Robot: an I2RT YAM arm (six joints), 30 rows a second.
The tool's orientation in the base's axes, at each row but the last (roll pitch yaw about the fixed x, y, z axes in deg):
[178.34 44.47 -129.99]
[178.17 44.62 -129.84]
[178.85 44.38 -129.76]
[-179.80 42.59 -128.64]
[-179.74 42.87 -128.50]
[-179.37 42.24 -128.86]
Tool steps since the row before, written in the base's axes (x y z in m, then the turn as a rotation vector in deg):
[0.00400 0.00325 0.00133 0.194 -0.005 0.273]
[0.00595 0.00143 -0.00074 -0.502 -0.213 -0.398]
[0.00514 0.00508 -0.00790 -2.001 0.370 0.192]
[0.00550 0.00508 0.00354 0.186 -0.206 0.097]
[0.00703 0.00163 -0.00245 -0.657 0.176 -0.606]
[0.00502 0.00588 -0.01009 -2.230 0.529 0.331]
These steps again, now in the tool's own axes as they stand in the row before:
[-0.00454 -0.00105 0.00257 -0.277 -0.149 -0.115]
[-0.00297 -0.00378 0.00386 0.625 0.251 -0.050]
[0.00038 -0.00092 0.01066 0.577 1.791 -0.798]
[-0.00785 -0.00112 0.00241 -0.033 -0.274 -0.101]
[-0.00248 -0.00446 0.00566 0.611 0.625 0.257]
[0.00106 -0.00008 0.01267 0.508 2.058 -0.931]

